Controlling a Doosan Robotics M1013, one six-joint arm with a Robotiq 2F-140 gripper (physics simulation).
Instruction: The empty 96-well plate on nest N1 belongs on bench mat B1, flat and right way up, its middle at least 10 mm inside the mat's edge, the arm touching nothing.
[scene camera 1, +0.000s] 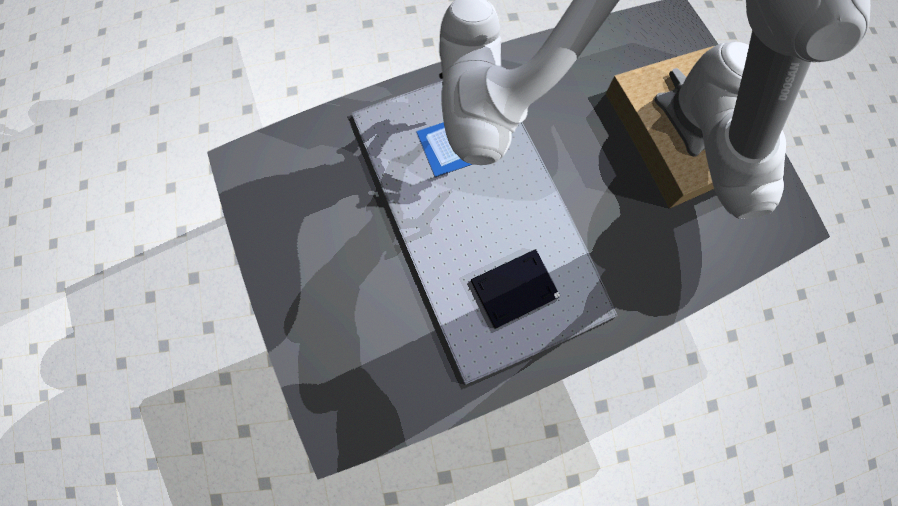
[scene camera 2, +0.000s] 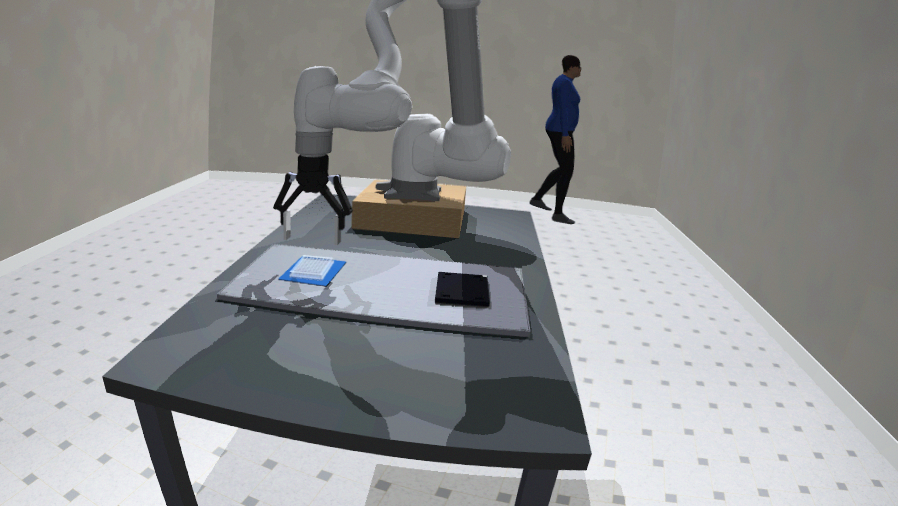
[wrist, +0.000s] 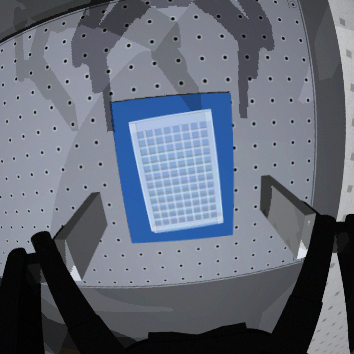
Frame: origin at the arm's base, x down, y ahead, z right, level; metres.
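Where they show: gripper, fingertip midpoint: (scene camera 2: 311, 240) (wrist: 182, 201); arm's base, link origin: (scene camera 1: 698, 115) (scene camera 2: 413, 193).
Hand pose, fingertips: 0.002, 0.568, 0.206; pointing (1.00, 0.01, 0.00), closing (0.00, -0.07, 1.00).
Each offset is from my fingertips to the top centre of the thing, as dx, dy, dz. Level surfaces: height alone.
The clear 96-well plate @[+0.062, +0.001, +0.000] (scene camera 1: 441, 147) (scene camera 2: 312, 267) (wrist: 176, 172) lies flat, wells up, on the blue bench mat @[dx +0.076] (scene camera 1: 443, 169) (scene camera 2: 336, 272) (wrist: 123, 190). It is turned slightly against the mat, and its whole outline lies inside the mat's edges in the wrist view. My gripper (scene camera 2: 312, 233) (wrist: 182, 201) is wide open and empty, above the plate and apart from it. The arm hides the gripper and part of the plate and mat in scene camera 1. The black nest @[+0.063, +0.046, -0.373] (scene camera 1: 514, 289) (scene camera 2: 462, 289) bears no plate.
The mat and the nest are on a perforated light board @[dx +0.078] (scene camera 1: 496, 220) (scene camera 2: 383, 301) on the dark table @[dx +0.091] (scene camera 1: 251, 251) (scene camera 2: 301, 402). The arm's base stands on a wooden block (scene camera 1: 644, 135) (scene camera 2: 405, 220) behind the board. A person (scene camera 2: 565, 119) in a blue top is on the floor beyond the table.
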